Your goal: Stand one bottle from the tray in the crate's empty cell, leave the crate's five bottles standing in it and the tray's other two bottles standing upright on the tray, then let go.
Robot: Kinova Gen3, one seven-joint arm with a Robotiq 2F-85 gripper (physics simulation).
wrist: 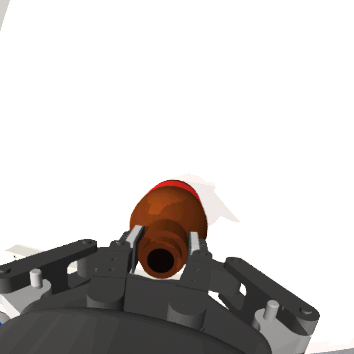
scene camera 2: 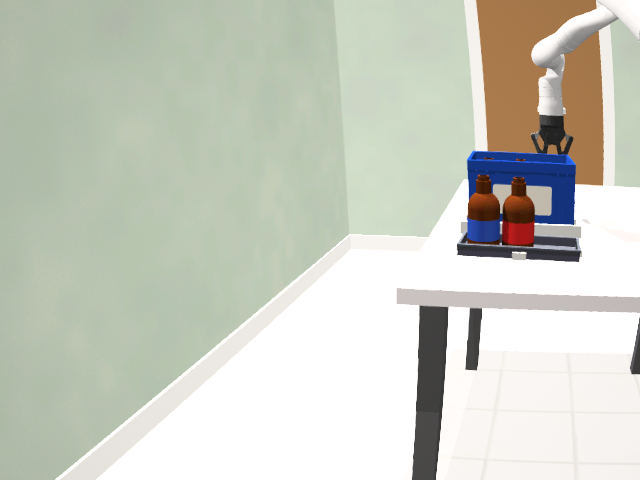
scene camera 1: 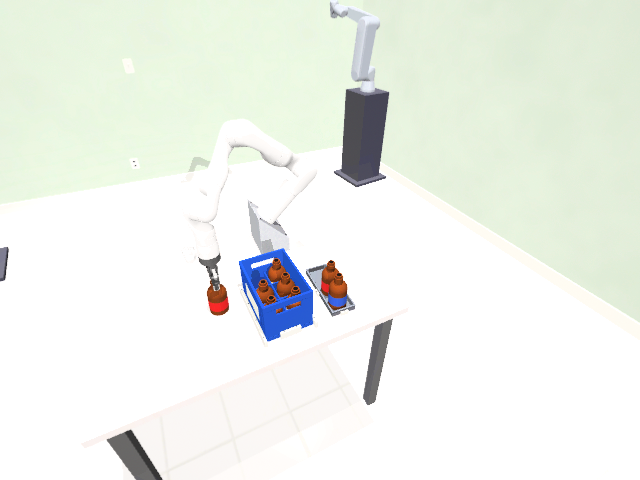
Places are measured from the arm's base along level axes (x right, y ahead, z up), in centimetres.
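Pixels of known places: gripper, fingertip midpoint: [wrist: 164, 239] [scene camera 1: 215, 286]; arm's base at its link origin: [scene camera 1: 265, 217].
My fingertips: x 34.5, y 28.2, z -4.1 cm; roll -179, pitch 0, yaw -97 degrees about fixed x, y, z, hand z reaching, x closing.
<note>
For each thing: its top centre in the pictures, then the offset to it from my fingertips. "spot": a spot on its surface instead.
- brown bottle with a red label, top centre: [wrist: 160, 258] [scene camera 1: 213, 279] dz +3.7, dx +0.1, dy +0.0 cm
- blue crate at its top centre: [scene camera 2: 521, 157] [scene camera 1: 274, 275] dz +5.7, dx -18.7, dy +11.8 cm
- red-labelled bottle at its top centre: [scene camera 2: 518, 177] [scene camera 1: 331, 261] dz +4.2, dx -42.0, dy +15.3 cm
- blue-labelled bottle at its top centre: [scene camera 2: 483, 175] [scene camera 1: 339, 274] dz +4.2, dx -40.2, dy +23.0 cm
- grey tray at a spot on its surface: [scene camera 2: 555, 252] spot: dz -10.0, dx -48.2, dy +7.4 cm
My gripper [scene camera 1: 216, 286] [scene camera 2: 553, 150] [wrist: 164, 239] is shut on the neck of a brown bottle with a red label [scene camera 1: 217, 303] [wrist: 167, 206]. The bottle is about upright, outside the blue crate [scene camera 1: 290, 321] [scene camera 2: 564, 198], to its left in scene camera 1. I cannot tell if its base touches the table. The crate hides it in scene camera 2. Several bottles stand in the crate; its far left cell is empty. A red-labelled bottle [scene camera 1: 329, 273] [scene camera 2: 518, 206] and a blue-labelled bottle [scene camera 1: 337, 292] [scene camera 2: 483, 206] stand upright on the grey tray [scene camera 1: 316, 279] [scene camera 2: 555, 252].
The crate's raised walls stand between the held bottle and the tray. My arm's grey base mount [scene camera 1: 271, 238] is behind the crate. The table's front edge [scene camera 1: 232, 380] runs before them. Another arm on a dark pedestal [scene camera 1: 364, 134] stands far back.
</note>
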